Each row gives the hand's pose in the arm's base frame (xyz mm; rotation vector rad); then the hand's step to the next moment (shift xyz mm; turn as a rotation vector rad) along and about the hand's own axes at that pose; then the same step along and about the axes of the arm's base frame.
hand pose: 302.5 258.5 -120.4 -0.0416 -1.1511 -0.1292
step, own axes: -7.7 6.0 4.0 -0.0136 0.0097 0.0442
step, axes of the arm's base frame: -6.0 7.0 -5.2 -0.0444 0.0151 0.0059
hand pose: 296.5 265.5 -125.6 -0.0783 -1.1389 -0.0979
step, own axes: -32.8 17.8 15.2 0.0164 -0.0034 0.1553
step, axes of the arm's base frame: -25.2 20.6 -23.7 -0.1337 0.0134 0.0797
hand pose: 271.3 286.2 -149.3 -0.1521 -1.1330 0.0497
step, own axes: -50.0 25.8 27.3 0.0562 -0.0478 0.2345
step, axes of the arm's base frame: -44.9 22.3 -37.4 -0.1901 -0.0182 0.1547
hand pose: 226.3 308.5 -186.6 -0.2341 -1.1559 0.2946
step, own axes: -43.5 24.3 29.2 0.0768 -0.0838 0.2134
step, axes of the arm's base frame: -45.7 8.6 -34.2 -0.1591 -0.0455 0.1762
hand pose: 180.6 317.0 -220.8 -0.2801 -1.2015 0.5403
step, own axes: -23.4 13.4 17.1 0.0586 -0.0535 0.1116
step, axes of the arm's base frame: -25.3 -2.6 -19.3 -0.0761 -0.0221 0.1117
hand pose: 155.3 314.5 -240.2 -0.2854 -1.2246 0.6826
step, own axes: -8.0 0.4 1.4 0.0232 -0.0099 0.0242
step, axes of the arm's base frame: -2.8 -4.9 -5.9 -0.0152 0.0030 0.0313
